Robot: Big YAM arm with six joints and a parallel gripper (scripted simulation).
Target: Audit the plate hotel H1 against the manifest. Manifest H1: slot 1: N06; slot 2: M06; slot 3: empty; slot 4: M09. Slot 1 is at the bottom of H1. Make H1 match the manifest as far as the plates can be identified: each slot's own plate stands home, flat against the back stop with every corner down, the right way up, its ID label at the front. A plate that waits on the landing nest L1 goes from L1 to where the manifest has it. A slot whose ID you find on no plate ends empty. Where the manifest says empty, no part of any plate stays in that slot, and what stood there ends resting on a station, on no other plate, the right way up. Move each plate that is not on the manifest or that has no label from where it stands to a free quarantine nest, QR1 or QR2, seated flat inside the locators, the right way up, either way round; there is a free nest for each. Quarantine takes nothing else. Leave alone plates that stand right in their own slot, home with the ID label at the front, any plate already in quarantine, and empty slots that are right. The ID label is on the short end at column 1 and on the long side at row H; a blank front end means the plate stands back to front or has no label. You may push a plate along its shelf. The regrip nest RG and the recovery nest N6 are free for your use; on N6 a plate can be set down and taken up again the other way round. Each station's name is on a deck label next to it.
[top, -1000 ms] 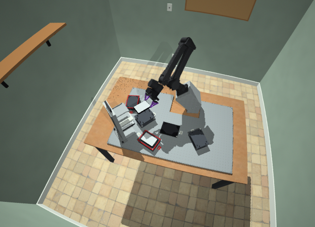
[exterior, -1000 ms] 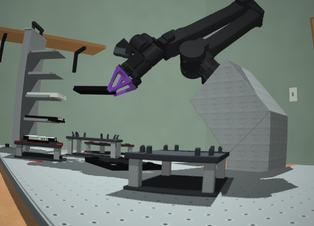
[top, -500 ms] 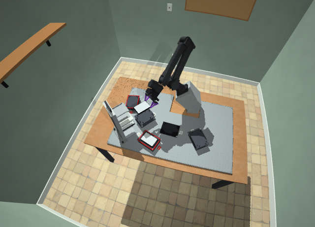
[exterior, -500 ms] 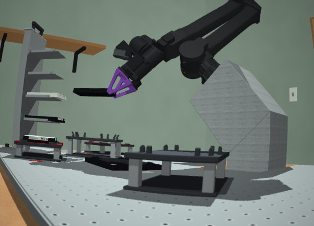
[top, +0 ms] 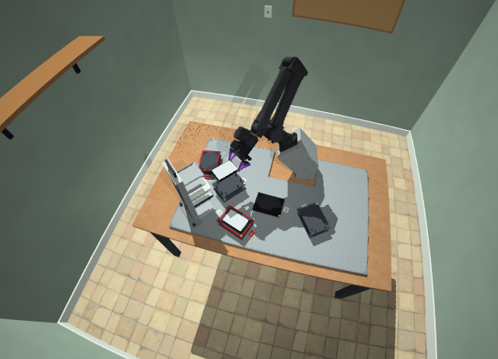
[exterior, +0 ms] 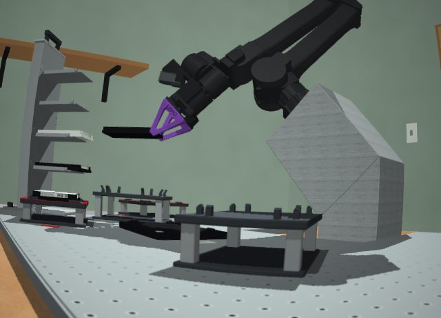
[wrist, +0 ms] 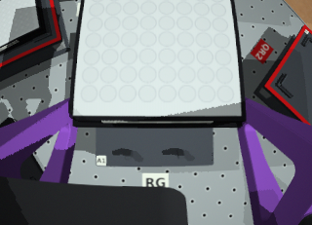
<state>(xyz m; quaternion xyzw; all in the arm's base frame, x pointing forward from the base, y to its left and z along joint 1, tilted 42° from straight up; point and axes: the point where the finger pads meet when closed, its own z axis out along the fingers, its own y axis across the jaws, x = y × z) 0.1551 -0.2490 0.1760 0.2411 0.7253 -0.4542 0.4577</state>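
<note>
Now: hand 14 cm above the regrip nest, 4 cm to the left of it and 3 cm short of it. The rest, counted from my hand: white well plate 18 cm to the right, 16 cm ahead, 1 cm below; RG deck label 20 cm below, 4 cm to the left, 3 cm behind; QR2 deck label 20 cm below, 19 cm to the right, 4 cm behind.
</note>
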